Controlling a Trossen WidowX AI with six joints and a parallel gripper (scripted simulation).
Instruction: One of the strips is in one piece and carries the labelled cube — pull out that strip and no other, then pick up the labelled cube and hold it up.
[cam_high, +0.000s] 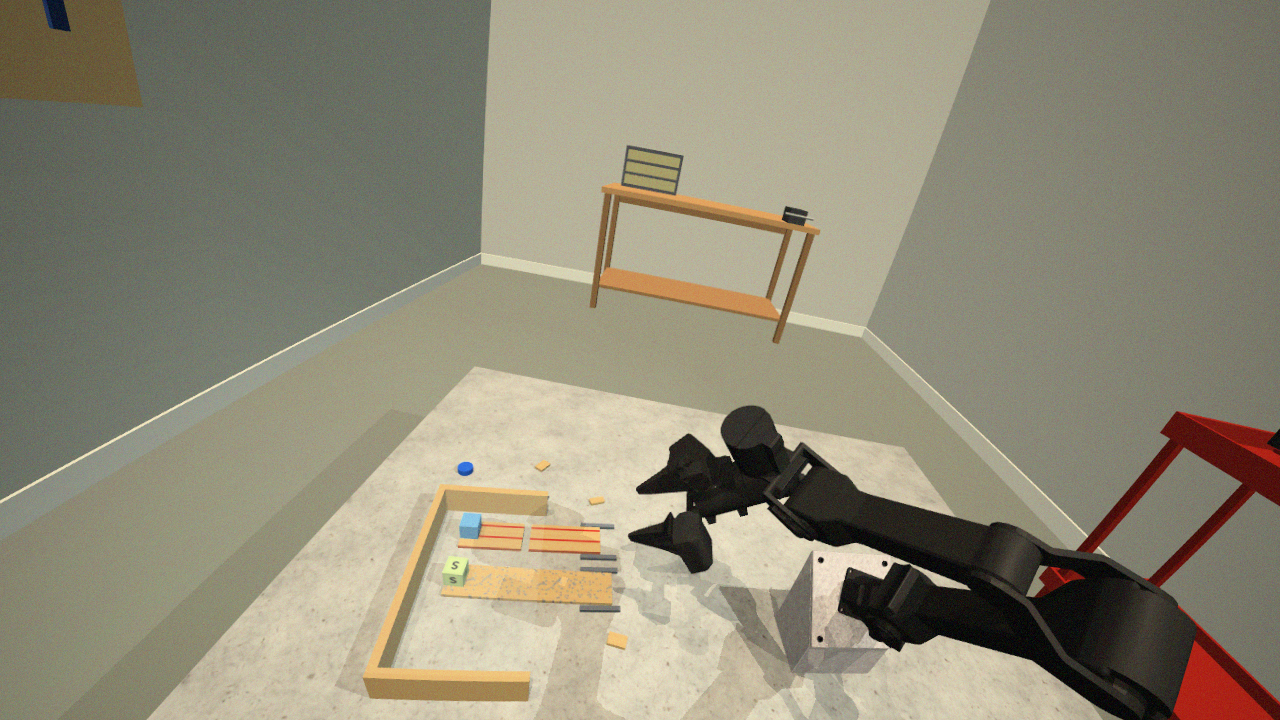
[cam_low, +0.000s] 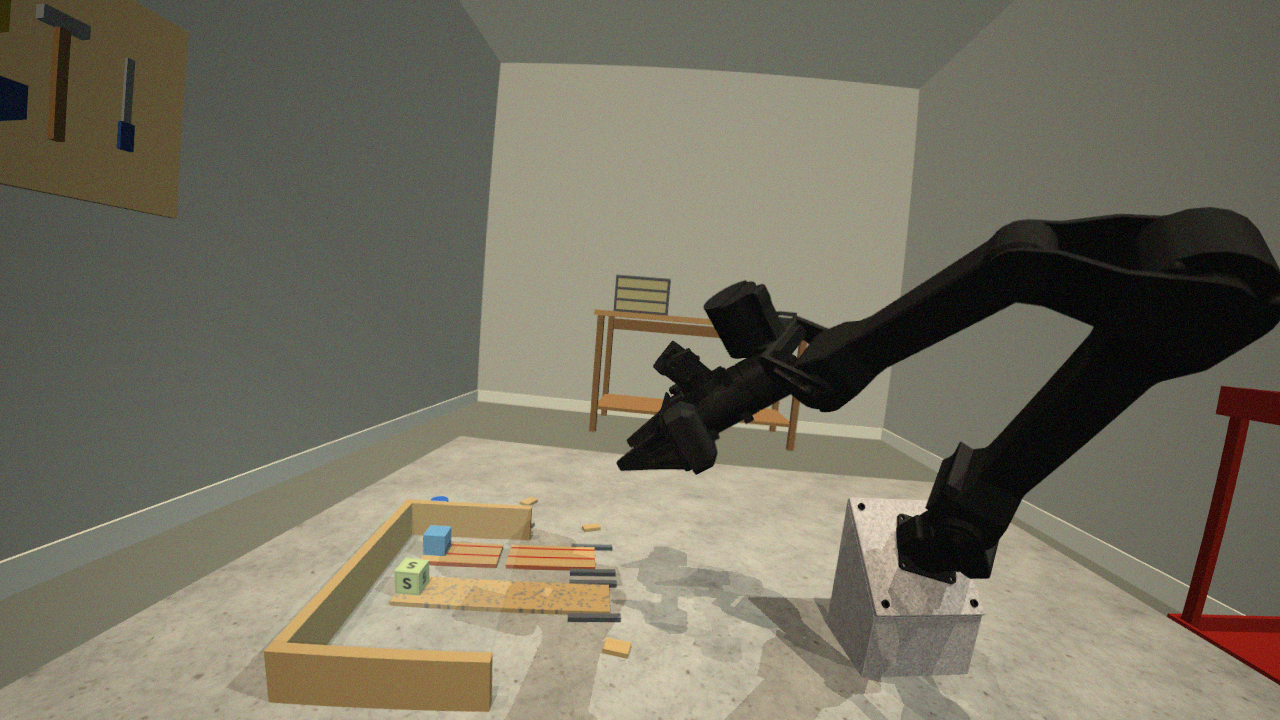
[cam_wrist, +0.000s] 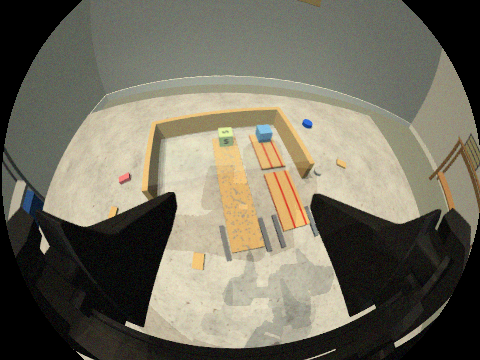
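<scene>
Right now my gripper tip is 20 cm above the tan block, 6 cm to the right of it and 2 cm past it. Round my gripper tip: blue disc 35 cm ahead, 20 cm below, 19 cm to the right.
</scene>
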